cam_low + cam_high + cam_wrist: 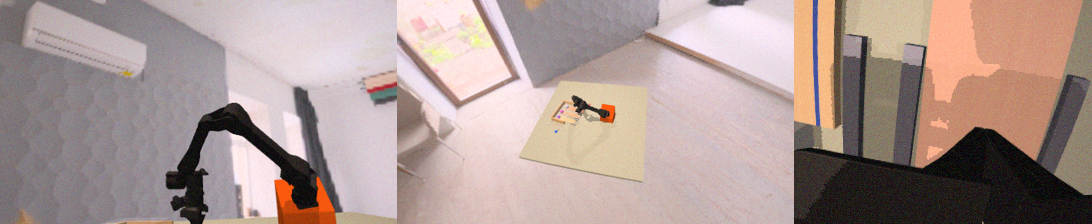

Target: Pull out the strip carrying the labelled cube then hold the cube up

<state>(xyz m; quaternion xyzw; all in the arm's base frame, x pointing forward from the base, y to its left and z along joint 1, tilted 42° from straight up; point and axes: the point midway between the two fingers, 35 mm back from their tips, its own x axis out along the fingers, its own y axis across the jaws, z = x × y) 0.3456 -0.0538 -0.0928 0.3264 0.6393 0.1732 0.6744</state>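
The labelled cube lies 20 cm ahead of my gripper tip, 4 cm to the right of it and 1 cm above it.
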